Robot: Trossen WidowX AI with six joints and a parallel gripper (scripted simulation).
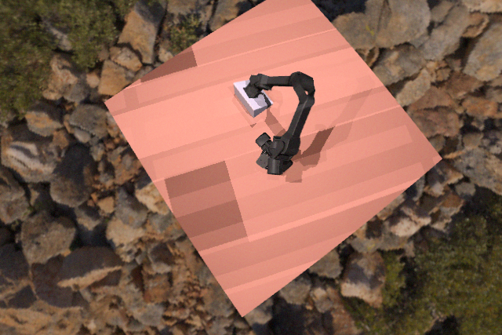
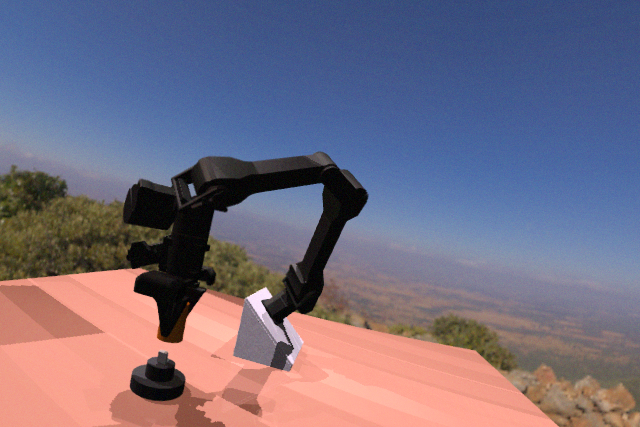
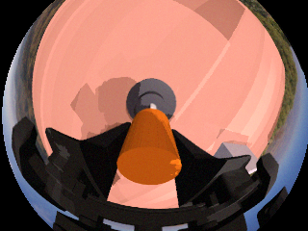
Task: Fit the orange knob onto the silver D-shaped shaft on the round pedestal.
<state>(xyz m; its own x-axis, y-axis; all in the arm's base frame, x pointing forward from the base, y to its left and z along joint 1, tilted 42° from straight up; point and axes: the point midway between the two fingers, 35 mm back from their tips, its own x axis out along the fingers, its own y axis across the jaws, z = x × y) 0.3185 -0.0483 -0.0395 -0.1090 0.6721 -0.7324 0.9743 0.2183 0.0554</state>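
Now: the round black pedestal 60 mm below my gripper tip. From my gripper tip the other things lie so: orange knob: 30 mm above.
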